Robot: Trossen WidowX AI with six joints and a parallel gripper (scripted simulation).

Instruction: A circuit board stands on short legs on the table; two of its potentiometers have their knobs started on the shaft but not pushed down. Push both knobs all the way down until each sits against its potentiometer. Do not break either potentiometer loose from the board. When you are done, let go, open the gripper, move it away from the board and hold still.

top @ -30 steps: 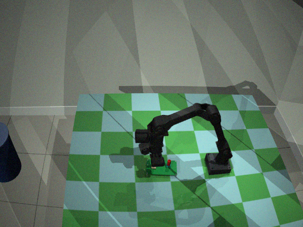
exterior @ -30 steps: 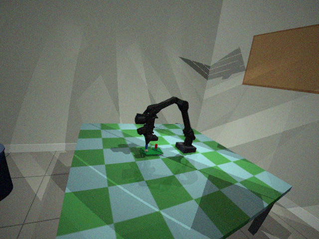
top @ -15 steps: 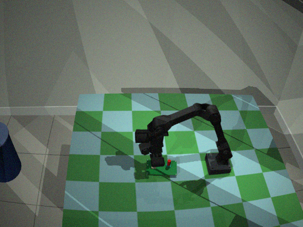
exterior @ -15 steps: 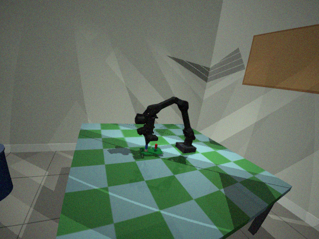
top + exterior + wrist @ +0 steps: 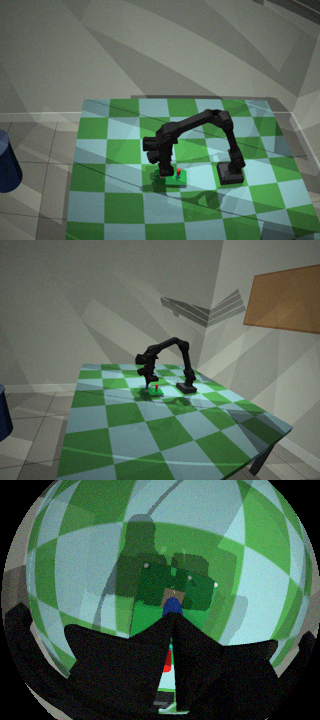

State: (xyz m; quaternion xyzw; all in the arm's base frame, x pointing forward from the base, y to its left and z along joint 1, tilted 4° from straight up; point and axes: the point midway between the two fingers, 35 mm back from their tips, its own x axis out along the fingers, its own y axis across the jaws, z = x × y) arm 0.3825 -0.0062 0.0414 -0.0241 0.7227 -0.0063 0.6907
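My gripper tip is 2 cm above the blue knob. The rest, counted from my gripper tip: red knob (8 cm behind, 2 cm below).
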